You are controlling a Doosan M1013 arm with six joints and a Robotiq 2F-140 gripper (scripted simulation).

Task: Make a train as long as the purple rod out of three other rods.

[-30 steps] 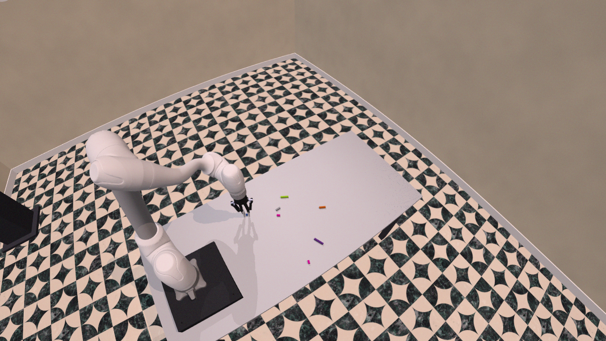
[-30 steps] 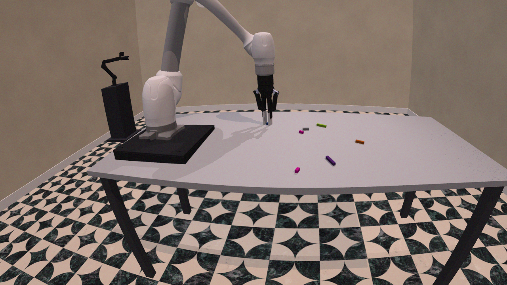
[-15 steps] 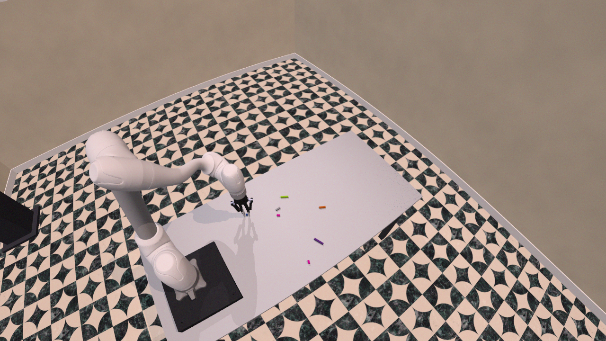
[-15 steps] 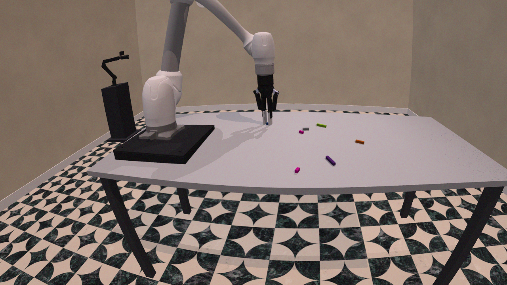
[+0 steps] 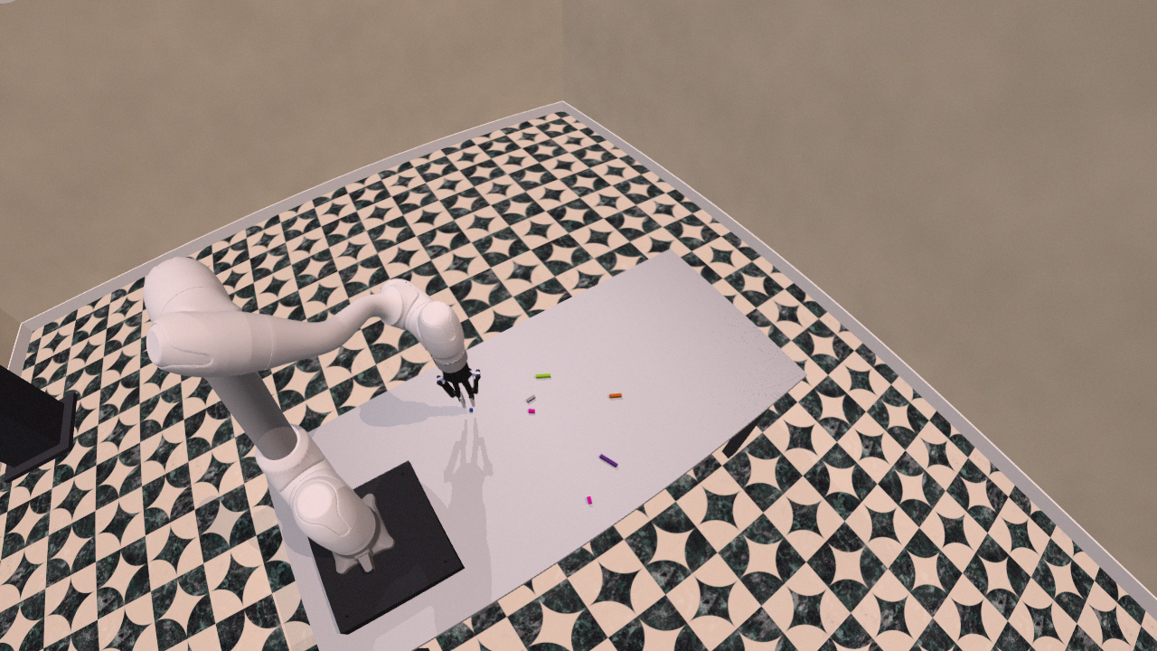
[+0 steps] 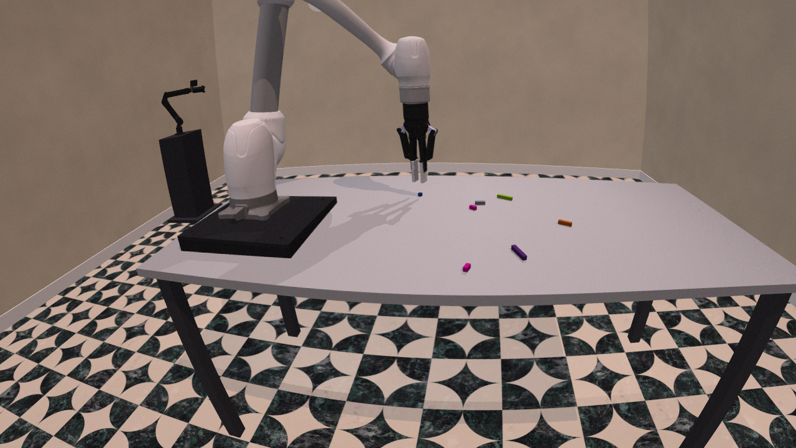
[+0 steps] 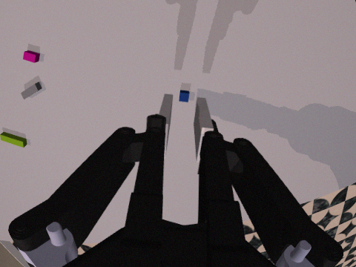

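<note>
My gripper is now 180 mm short of the grey rod, 80 mm above it and 70 mm to the left of it. Round my hand: purple rod 390 mm to the right, 270 mm ahead, 80 mm below; then lime rod 260 mm ahead, 80 mm below, 20 mm to the right; then small blue rod 80 mm below.
</note>
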